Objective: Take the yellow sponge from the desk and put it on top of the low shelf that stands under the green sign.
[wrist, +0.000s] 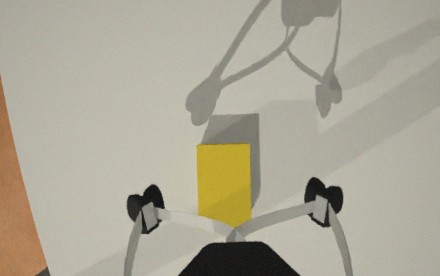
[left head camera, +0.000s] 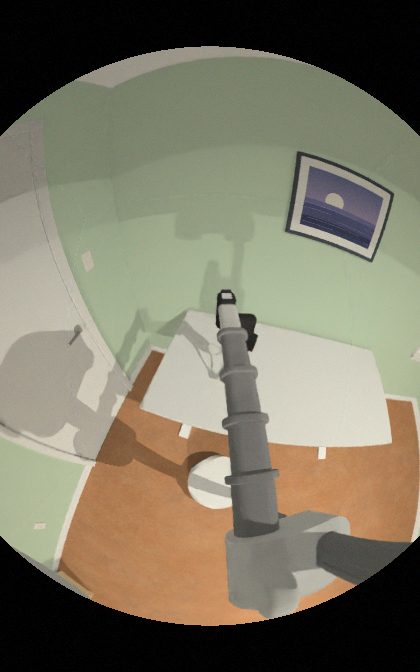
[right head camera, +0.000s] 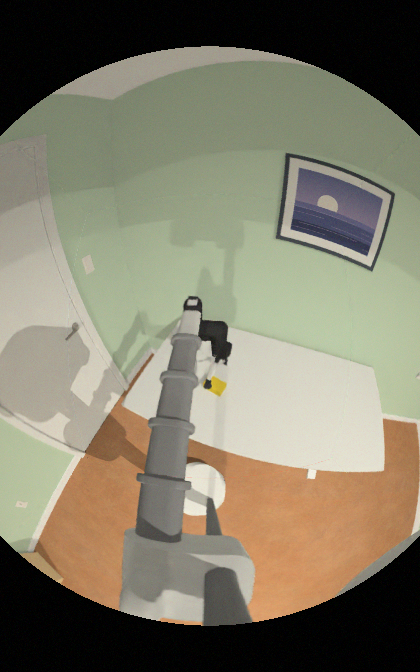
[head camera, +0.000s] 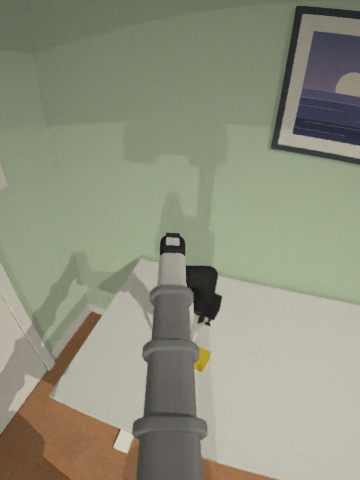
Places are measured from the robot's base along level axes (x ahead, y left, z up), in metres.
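Where they show: gripper, fingertip midpoint: point(wrist: 233, 197) point(head camera: 196, 341).
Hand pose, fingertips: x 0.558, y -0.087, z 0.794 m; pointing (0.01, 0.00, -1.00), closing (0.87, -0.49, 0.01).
After its pixels a point has its place.
The yellow sponge point(head camera: 202, 359) {x 0.523, y -0.110, z 0.737 m} point(right head camera: 217, 387) point(wrist: 224, 172) {x 0.559, y -0.068, z 0.738 m} lies on the white desk point(head camera: 280, 380) {x 0.455, y -0.385, z 0.693 m} point(left head camera: 320, 390) point(right head camera: 300, 415) point(wrist: 90, 100) {x 0.448, y 0.111, z 0.693 m}. In the left head camera view the sponge is hidden behind the arm. My gripper point(wrist: 233, 197) {x 0.558, y -0.087, z 0.794 m} is open and points down above the desk. In the wrist view its black fingertips stand wide apart, one on each side of the sponge's near end, with the sponge's long side running away between them. The fingers hold nothing. The low shelf and the green sign do not show in these views.
A round white stool point(left head camera: 211, 467) point(right head camera: 207, 480) stands on the brown floor in front of the desk. A framed sea picture point(head camera: 330, 115) {x 0.927, y -0.514, z 1.472 m} point(left head camera: 340, 210) point(right head camera: 335, 215) hangs on the green wall behind. A door point(left head camera: 25, 290) point(right head camera: 25, 285) is at the left.
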